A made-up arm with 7 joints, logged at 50 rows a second.
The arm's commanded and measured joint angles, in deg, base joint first. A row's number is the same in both.
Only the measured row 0 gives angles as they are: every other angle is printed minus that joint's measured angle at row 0.
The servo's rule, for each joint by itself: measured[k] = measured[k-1] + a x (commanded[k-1-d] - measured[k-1]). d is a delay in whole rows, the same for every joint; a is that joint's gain. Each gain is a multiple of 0.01, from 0.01 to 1. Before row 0 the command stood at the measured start. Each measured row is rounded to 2 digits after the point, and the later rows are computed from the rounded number. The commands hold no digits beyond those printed.
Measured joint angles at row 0: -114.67, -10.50, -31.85, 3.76, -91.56, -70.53, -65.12
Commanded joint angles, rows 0 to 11: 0.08, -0.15, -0.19, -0.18, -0.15, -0.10, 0.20; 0.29, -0.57, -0.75, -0.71, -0.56, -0.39, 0.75; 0.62, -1.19, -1.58, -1.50, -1.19, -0.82, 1.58; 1.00, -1.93, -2.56, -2.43, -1.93, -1.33, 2.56; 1.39, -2.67, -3.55, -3.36, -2.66, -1.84, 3.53; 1.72, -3.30, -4.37, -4.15, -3.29, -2.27, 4.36; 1.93, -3.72, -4.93, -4.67, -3.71, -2.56, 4.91; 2.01, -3.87, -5.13, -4.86, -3.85, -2.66, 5.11; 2.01, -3.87, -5.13, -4.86, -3.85, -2.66, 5.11; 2.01, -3.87, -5.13, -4.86, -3.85, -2.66, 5.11; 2.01, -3.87, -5.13, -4.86, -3.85, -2.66, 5.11; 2.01, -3.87, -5.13, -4.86, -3.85, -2.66, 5.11
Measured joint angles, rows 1 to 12: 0.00, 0.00, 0.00, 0.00, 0.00, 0.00, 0.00; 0.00, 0.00, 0.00, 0.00, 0.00, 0.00, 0.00; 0.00, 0.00, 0.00, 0.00, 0.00, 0.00, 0.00; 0.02, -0.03, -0.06, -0.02, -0.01, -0.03, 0.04; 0.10, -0.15, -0.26, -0.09, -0.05, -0.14, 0.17; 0.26, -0.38, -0.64, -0.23, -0.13, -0.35, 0.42; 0.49, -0.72, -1.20, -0.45, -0.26, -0.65, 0.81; 0.77, -1.15, -1.88, -0.74, -0.43, -1.02, 1.30; 1.06, -1.62, -2.60, -1.08, -0.63, -1.41, 1.85; 1.33, -2.08, -3.28, -1.44, -0.85, -1.77, 2.40; 1.54, -2.47, -3.82, -1.78, -1.06, -2.05, 2.89; 1.69, -2.78, -4.20, -2.09, -1.26, -2.24, 3.29
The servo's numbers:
d 3
a 0.31 0.22 0.29 0.10 0.07 0.31 0.18

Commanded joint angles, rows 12 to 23: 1.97, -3.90, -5.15, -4.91, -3.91, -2.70, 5.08; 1.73, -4.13, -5.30, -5.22, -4.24, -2.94, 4.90; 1.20, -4.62, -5.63, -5.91, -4.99, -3.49, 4.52; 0.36, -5.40, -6.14, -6.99, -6.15, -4.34, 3.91; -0.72, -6.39, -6.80, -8.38, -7.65, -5.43, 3.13; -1.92, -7.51, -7.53, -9.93, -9.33, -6.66, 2.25; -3.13, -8.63, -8.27, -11.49, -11.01, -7.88, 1.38; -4.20, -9.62, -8.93, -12.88, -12.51, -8.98, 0.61; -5.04, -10.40, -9.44, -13.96, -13.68, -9.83, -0.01; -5.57, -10.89, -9.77, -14.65, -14.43, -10.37, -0.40; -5.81, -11.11, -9.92, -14.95, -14.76, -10.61, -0.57; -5.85, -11.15, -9.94, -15.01, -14.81, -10.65, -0.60
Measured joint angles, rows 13 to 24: 1.79, -3.02, -4.47, -2.37, -1.44, -2.37, 3.62; 1.86, -3.21, -4.66, -2.62, -1.61, -2.46, 3.89; 1.91, -3.36, -4.80, -2.84, -1.77, -2.52, 4.11; 1.93, -3.48, -4.90, -3.05, -1.92, -2.58, 4.28; 1.87, -3.62, -5.02, -3.27, -2.08, -2.69, 4.39; 1.66, -3.84, -5.20, -3.53, -2.28, -2.94, 4.41; 1.26, -4.18, -5.47, -3.88, -2.55, -3.37, 4.32; 0.65, -4.67, -5.86, -4.33, -2.91, -4.01, 4.11; -0.15, -5.29, -6.34, -4.89, -3.36, -4.83, 3.78; -1.07, -6.02, -6.90, -5.55, -3.90, -5.78, 3.35; -2.04, -6.81, -7.49, -6.28, -4.50, -6.77, 2.86; -2.97, -7.60, -8.06, -7.05, -5.14, -7.72, 2.34
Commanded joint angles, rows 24 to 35: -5.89, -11.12, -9.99, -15.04, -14.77, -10.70, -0.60; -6.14, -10.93, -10.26, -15.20, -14.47, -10.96, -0.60; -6.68, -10.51, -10.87, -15.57, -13.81, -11.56, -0.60; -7.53, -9.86, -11.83, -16.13, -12.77, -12.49, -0.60; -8.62, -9.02, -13.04, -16.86, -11.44, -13.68, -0.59; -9.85, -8.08, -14.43, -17.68, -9.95, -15.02, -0.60; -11.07, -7.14, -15.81, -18.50, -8.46, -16.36, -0.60; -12.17, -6.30, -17.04, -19.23, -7.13, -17.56, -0.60; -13.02, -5.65, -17.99, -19.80, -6.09, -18.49, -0.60; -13.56, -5.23, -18.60, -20.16, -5.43, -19.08, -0.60; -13.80, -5.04, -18.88, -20.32, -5.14, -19.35, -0.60; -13.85, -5.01, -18.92, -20.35, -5.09, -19.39, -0.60
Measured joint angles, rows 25 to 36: -3.78, -8.32, -8.56, -7.81, -5.79, -8.54, 1.85; -4.41, -8.93, -8.95, -8.52, -6.42, -9.18, 1.41; -4.86, -9.42, -9.24, -9.17, -7.01, -9.64, 1.05; -5.18, -9.79, -9.46, -9.76, -7.55, -9.97, 0.75; -5.48, -10.04, -9.69, -10.30, -8.03, -10.28, 0.51; -5.85, -10.14, -10.03, -10.83, -8.43, -10.68, 0.31; -6.37, -10.08, -10.55, -11.36, -8.73, -11.24, 0.15; -7.07, -9.85, -11.27, -11.91, -8.92, -12.00, 0.02; -7.93, -9.46, -12.19, -12.49, -8.99, -12.94, -0.09; -8.90, -8.95, -13.24, -13.09, -8.95, -14.00, -0.18; -9.91, -8.37, -14.34, -13.70, -8.82, -15.10, -0.26; -10.87, -7.77, -15.40, -14.31, -8.63, -16.15, -0.32
